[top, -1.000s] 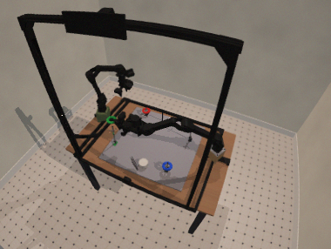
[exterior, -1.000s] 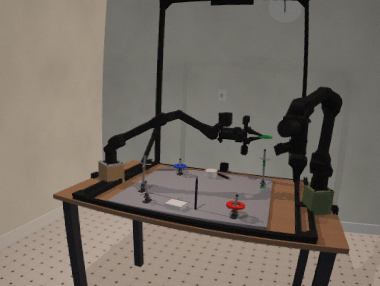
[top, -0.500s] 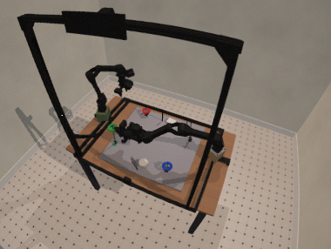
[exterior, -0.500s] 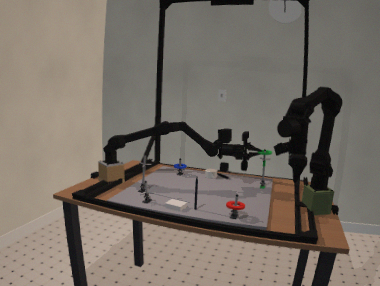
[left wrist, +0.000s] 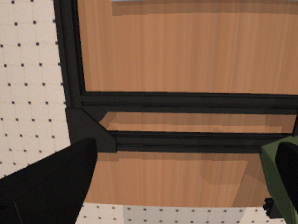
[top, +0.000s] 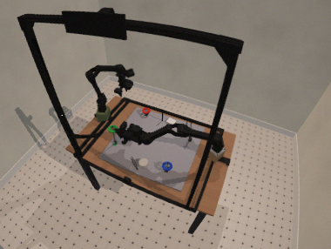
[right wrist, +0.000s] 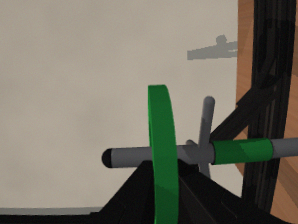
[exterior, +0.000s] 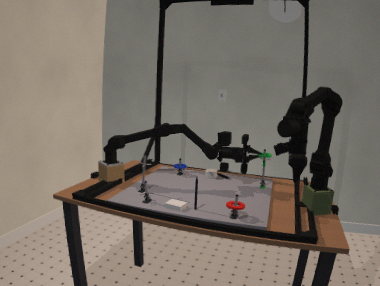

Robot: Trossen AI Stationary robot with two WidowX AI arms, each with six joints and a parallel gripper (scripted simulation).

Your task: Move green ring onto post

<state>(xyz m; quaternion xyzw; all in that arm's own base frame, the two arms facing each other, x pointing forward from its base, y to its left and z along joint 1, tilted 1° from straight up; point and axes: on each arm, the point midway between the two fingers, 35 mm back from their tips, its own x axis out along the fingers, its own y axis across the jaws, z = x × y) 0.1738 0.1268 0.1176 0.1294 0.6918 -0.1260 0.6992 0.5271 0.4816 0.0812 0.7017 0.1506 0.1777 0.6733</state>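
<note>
The grey post lies 5 cm to the left of my right hand and 6 cm below it. The rest, counted from my right hand: green ring (5 cm to the left); then white block (39 cm ahead, 26 cm to the right, 15 cm below); then blue ring (5 cm behind, 40 cm to the right, 12 cm below).
</note>
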